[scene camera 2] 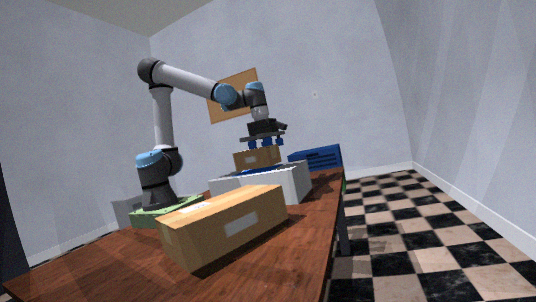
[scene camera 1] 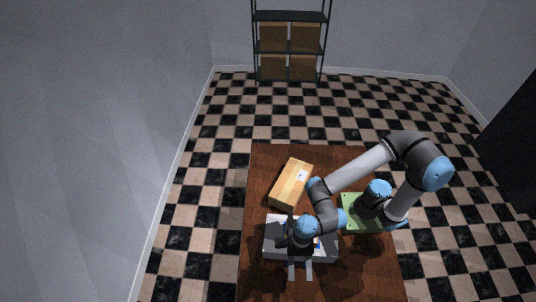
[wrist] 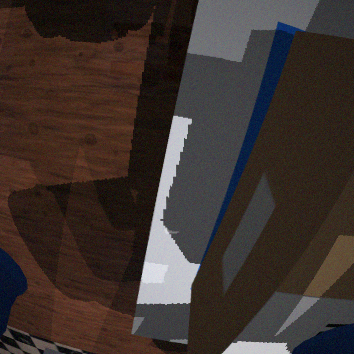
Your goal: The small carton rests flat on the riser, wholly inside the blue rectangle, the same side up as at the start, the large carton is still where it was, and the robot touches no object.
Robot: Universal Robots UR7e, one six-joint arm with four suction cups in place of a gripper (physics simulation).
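Places are measured from the arm's base along level axes (x ahead, y left, z up), in millimetres.
Pixels of known places: hand, its tool point: (wrist: 163,242); arm's base, origin of its link: (scene camera 2: 160,205) (scene camera 1: 366,207).
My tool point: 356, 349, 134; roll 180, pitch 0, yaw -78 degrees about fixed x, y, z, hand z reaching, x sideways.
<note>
For each thing: its top centre in the pictures, then the offset to it from my tool point, as dx, dy, dz. Level surfaces: height alone.
- small carton, centre of its top: (scene camera 2: 255,148) (scene camera 1: 302,230) -3, -83, +13
- riser, centre of its top: (wrist: 325,209) (scene camera 2: 257,170) (scene camera 1: 301,234) -9, -95, -74
- blue rectangle, centre of its top: (wrist: 325,209) (scene camera 2: 257,170) -9, -95, -74
- large carton, centre of its top: (scene camera 2: 219,201) (scene camera 1: 292,179) +94, -420, -95
- wooden table, height of its surface: dz -194
The small carton (scene camera 2: 257,158) (wrist: 300,125) is upright and level under the suction gripper (scene camera 2: 266,143) (scene camera 1: 300,247), whose blue cups meet its top. Its underside is at or very close to the riser (scene camera 2: 296,181) (scene camera 1: 272,246) (wrist: 212,90); I cannot tell whether they touch. The blue rectangle (scene camera 2: 243,173) (wrist: 261,100) shows as a thin strip along the carton's side in the wrist view. In scene camera 1 the gripper hides most of the small carton. The large carton (scene camera 1: 291,184) (scene camera 2: 222,225) lies flat on the table, apart from the riser.
The wooden table (scene camera 1: 350,275) (scene camera 2: 300,250) carries the green base plate (scene camera 1: 349,214) (scene camera 2: 192,204) of the arm. A blue box (scene camera 2: 325,157) stands beyond the riser. A shelf rack (scene camera 1: 290,16) with boxes stands at the far wall.
</note>
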